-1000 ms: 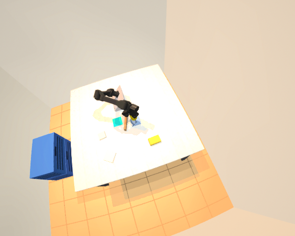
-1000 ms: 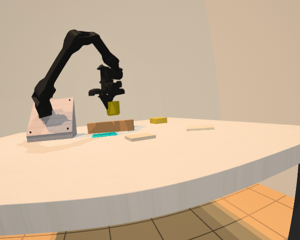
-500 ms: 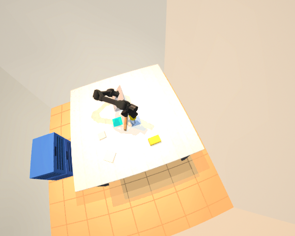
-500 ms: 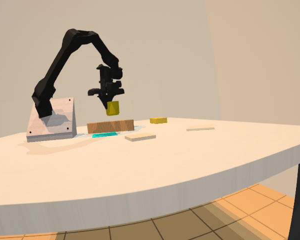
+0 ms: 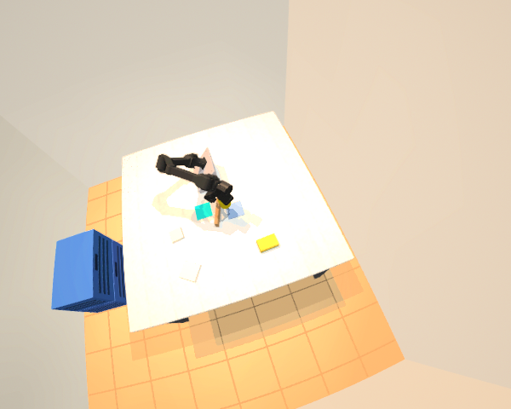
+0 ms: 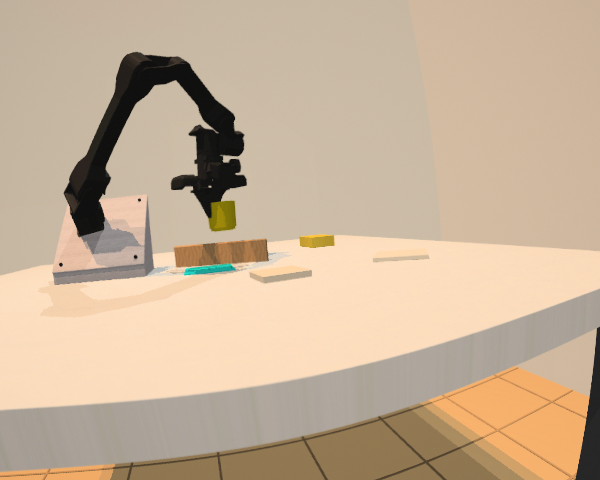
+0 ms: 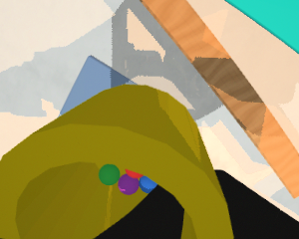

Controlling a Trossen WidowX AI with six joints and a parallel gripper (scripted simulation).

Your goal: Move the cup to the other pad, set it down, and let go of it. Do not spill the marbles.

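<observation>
My gripper tip is now 130 mm to the left of the cyan pad, 120 mm above it and 40 mm past it. The rest, counted from my gripper tip: wooden bar: 90 mm below, 40 mm to the right; yellow cup: 20 mm ahead, 10 mm to the left; blue marble: 20 mm to the left, 20 mm below, 10 mm ahead.
</observation>
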